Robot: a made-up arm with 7 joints. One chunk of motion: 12 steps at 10 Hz.
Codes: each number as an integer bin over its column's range. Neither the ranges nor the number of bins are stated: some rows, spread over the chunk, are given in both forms.
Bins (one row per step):
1: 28 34 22 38 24 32 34
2: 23 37 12 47 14 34 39
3: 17 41 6 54 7 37 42
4: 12 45 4 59 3 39 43
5: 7 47 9 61 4 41 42
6: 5 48 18 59 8 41 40
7: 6 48 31 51 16 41 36
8: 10 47 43 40 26 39 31
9: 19 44 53 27 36 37 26
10: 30 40 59 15 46 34 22
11: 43 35 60 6 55 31 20
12: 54 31 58 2 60 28 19
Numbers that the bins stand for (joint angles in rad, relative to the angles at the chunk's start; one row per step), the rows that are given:
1: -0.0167 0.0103 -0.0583 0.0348 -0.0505 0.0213 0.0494
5: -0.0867 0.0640 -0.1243 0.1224 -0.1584 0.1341 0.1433
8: -0.0767 0.0640 0.0484 0.0424 -0.0397 0.1090 0.0141
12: 0.0700 -0.0021 0.1246 -0.1024 0.1438 -0.0289 -0.1268
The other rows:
2: -0.0333 0.0227 -0.1090 0.0690 -0.1044 0.0463 0.1081
3: -0.0533 0.0392 -0.1395 0.0957 -0.1422 0.0840 0.1433
4: -0.0700 0.0557 -0.1497 0.1148 -0.1638 0.1090 0.1551
6: -0.0933 0.0681 -0.0786 0.1148 -0.1368 0.1341 0.1198
7: -0.0900 0.0681 -0.0125 0.0843 -0.0937 0.1341 0.0729
9: -0.0467 0.0516 0.0992 -0.0071 0.0143 0.0840 -0.0446
10: -0.0100 0.0351 0.1297 -0.0529 0.0683 0.0463 -0.0916
11: 0.0333 0.0144 0.1348 -0.0871 0.1168 0.0087 -0.1151

